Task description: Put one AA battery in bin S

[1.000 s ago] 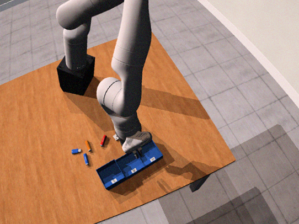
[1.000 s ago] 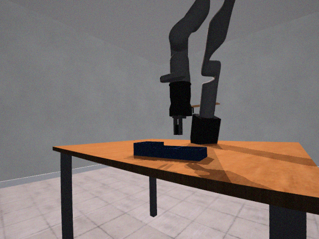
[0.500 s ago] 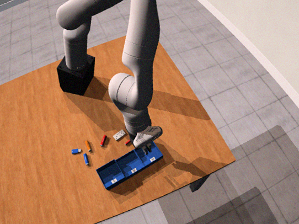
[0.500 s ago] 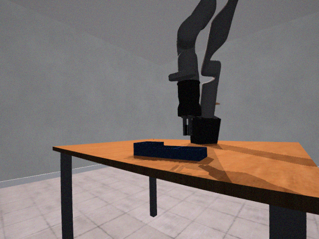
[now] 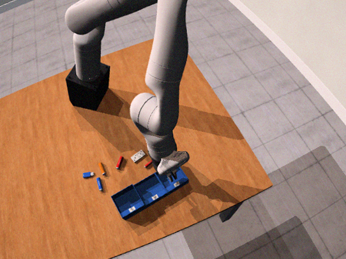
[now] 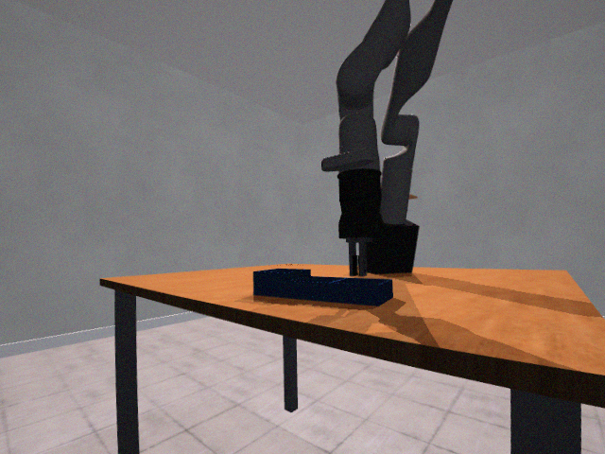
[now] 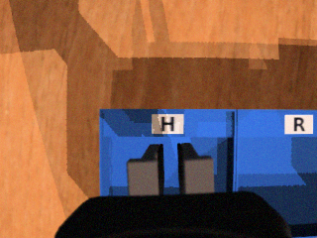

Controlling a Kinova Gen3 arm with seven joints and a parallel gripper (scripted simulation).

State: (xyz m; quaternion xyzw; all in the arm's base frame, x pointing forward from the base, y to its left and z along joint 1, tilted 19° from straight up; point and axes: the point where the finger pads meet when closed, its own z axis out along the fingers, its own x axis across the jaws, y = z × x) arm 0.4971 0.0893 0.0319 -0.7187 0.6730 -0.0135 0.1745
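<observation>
My gripper is now 160 mm past the red AA battery, 140 mm to the left of it and 50 mm above it. The rest, counted from my hand: blue three-compartment bin 10 mm behind, 80 mm to the right, 40 mm below; then blue battery 120 mm behind, 230 mm to the right, 50 mm below; then white domino 150 mm behind, 60 mm to the right, 50 mm below.
</observation>
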